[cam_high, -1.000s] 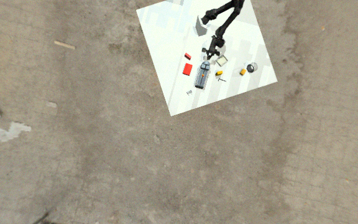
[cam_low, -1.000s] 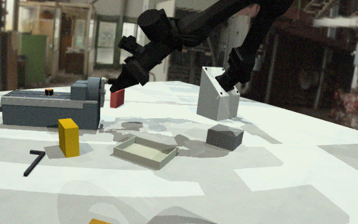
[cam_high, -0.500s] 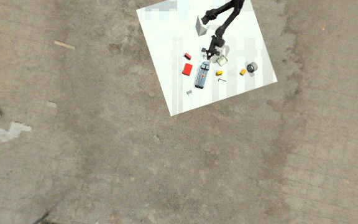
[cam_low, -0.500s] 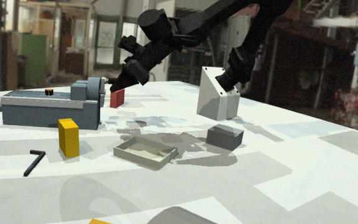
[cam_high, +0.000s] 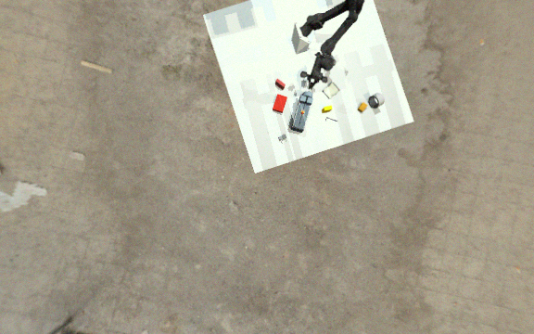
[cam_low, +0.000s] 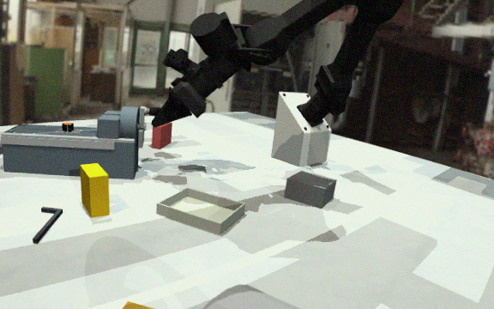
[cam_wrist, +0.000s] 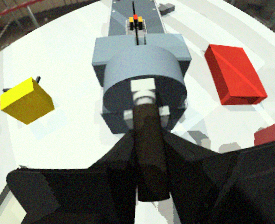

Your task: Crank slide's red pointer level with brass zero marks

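Now: the dark crank handle 10 mm behind my gripper tip, 10 mm to the left of it and 20 mm above it. The rest, counted from my gripper tip: red pointer 130 mm ahead, 120 mm to the right, 10 mm below; shallow grey tray 50 mm ahead, 190 mm to the left, 90 mm below; yellow block 170 mm ahead, 80 mm to the left, 70 mm below.
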